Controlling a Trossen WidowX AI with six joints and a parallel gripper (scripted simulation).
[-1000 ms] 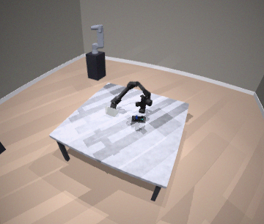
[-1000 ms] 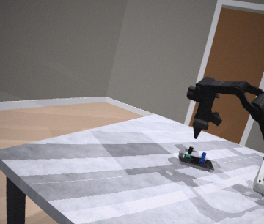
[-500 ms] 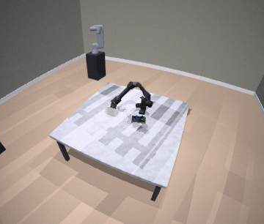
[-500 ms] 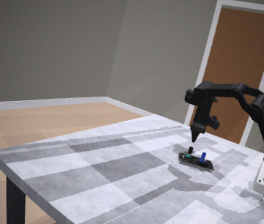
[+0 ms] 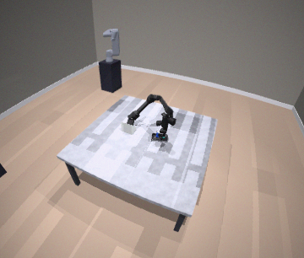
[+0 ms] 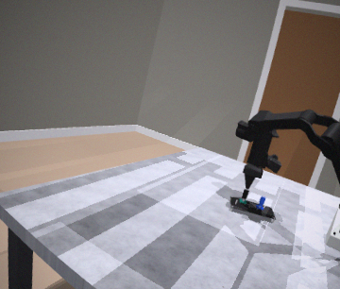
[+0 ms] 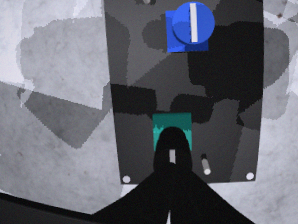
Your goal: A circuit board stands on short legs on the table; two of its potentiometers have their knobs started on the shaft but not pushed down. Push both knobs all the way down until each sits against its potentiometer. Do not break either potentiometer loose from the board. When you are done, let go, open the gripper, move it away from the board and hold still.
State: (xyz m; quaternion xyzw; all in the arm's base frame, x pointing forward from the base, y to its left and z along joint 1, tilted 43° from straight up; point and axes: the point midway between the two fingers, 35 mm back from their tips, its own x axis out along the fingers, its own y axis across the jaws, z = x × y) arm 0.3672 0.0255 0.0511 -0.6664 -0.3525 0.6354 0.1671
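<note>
Right now my gripper tip is 2 cm above the black knob. Round my gripper tip: blue knob: 6 cm behind, 2 cm to the right, 3 cm below.
</note>
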